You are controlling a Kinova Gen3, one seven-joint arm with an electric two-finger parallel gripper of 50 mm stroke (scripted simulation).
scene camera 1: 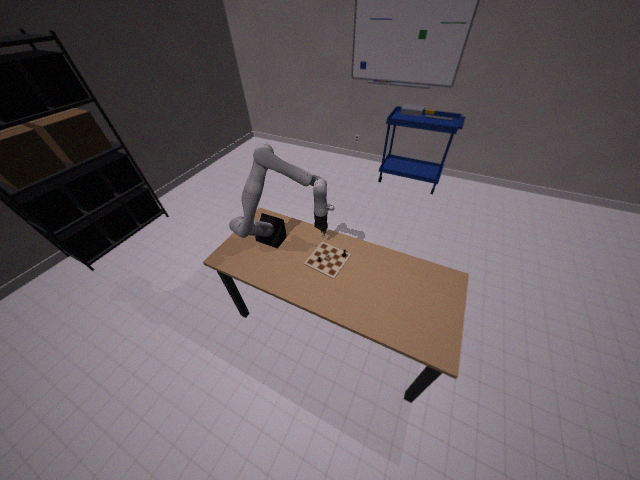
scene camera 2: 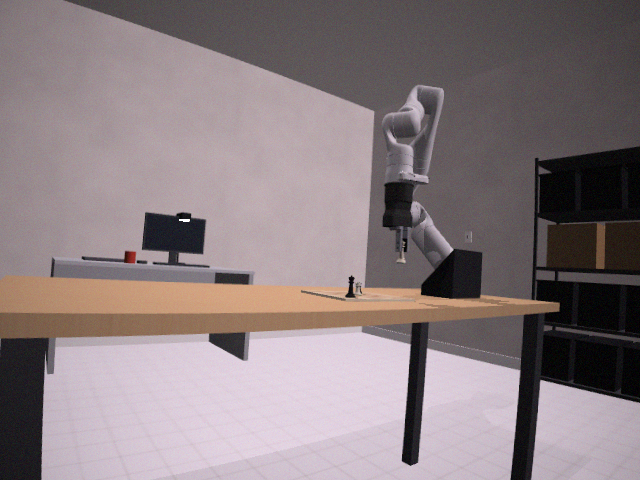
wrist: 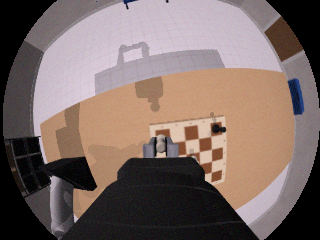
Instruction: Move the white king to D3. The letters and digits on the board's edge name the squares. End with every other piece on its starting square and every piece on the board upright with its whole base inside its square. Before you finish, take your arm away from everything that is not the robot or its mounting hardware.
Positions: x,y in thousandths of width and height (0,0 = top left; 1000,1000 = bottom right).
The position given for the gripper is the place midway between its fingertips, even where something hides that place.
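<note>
Scene camera 2 shows the gripper (scene camera 2: 627,524). The wrist view shows the gripper (wrist: 505,598) as well, together with a chessboard (wrist: 611,577).
</note>
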